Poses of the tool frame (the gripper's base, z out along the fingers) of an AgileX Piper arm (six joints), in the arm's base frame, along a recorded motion.
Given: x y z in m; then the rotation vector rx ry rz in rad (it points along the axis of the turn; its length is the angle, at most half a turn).
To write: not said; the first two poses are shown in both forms.
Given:
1: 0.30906 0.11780 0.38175 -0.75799 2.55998 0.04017
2: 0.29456 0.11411 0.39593 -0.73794 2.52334 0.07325
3: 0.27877 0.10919 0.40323 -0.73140 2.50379 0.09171
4: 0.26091 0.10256 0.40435 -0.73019 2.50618 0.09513
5: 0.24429 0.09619 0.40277 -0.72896 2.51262 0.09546
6: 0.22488 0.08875 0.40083 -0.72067 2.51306 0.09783
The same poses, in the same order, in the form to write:
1: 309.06 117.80 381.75 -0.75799 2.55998 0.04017
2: 294.56 114.11 395.93 -0.73794 2.52334 0.07325
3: 278.77 109.19 403.23 -0.73140 2.50379 0.09171
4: 260.91 102.56 404.35 -0.73019 2.50618 0.09513
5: 244.29 96.19 402.77 -0.72896 2.51262 0.09546
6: 224.88 88.75 400.83 -0.72067 2.51306 0.09783
